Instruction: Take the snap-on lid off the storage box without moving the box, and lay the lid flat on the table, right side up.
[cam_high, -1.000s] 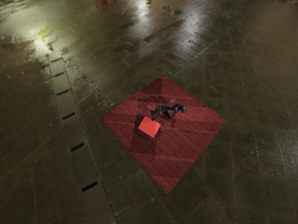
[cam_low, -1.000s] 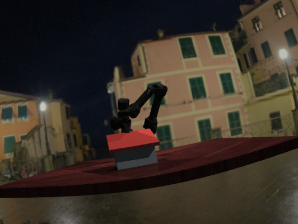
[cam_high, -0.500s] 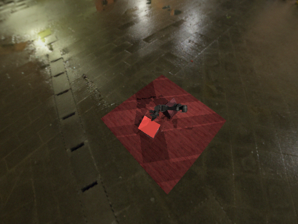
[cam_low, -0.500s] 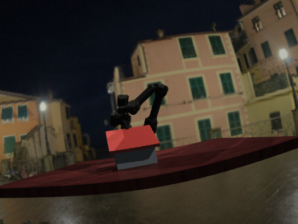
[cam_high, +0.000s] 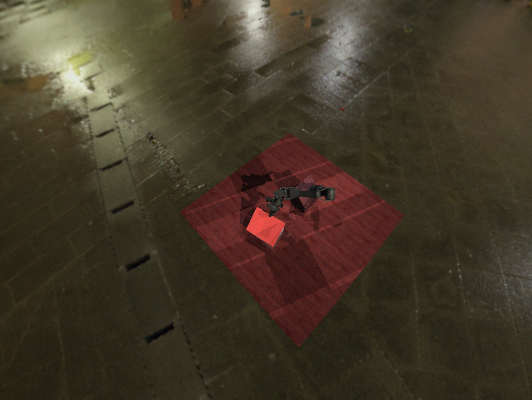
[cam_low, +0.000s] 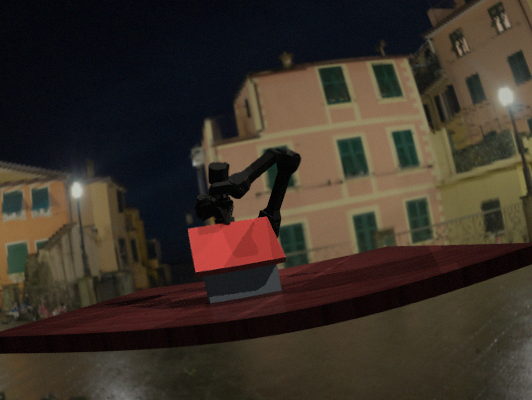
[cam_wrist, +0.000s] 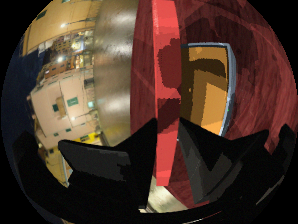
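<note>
Now: gripper tip 7 cm short of the red lid, 1 cm to the right of it and 5 cm above it. From my gripper tip the other things lie so: grey storage box (3 cm ahead, 14 cm below).
</note>
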